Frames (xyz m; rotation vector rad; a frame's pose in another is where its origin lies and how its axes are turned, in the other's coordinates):
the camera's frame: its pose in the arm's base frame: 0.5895 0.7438 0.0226 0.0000 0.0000 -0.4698
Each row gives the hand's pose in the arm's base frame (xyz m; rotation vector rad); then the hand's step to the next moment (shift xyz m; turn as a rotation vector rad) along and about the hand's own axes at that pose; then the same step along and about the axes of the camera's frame.
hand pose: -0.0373 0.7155 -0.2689 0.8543 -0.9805 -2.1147
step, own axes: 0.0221 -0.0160 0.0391 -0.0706 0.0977 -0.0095
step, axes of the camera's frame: -0.0451 -0.0155 0.0006 0.0670 0.0344 0.0946
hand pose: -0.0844 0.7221 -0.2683 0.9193 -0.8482 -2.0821
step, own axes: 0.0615 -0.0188 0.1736 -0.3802 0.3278 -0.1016
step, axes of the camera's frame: -0.1612 -0.0709 0.0572 0.2963 0.2573 0.3291
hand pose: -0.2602 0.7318 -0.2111 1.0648 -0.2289 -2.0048
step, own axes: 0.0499 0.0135 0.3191 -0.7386 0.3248 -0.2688
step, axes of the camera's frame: -0.1696 -0.2118 0.1757 0.3633 0.6313 0.4390
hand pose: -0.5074 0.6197 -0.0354 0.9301 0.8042 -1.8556
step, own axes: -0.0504 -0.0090 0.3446 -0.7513 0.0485 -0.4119
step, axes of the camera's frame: 0.0394 -0.2677 0.2195 0.0741 0.7451 0.4193
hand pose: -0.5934 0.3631 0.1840 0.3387 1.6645 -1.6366
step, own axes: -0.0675 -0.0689 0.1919 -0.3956 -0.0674 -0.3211
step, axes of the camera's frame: 0.1321 -0.1218 0.1176 -0.0846 0.4244 0.2773
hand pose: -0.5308 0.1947 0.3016 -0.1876 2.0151 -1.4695
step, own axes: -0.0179 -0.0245 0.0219 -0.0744 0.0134 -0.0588
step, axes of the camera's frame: 0.0267 -0.0072 0.0253 -0.0132 0.0905 0.0285
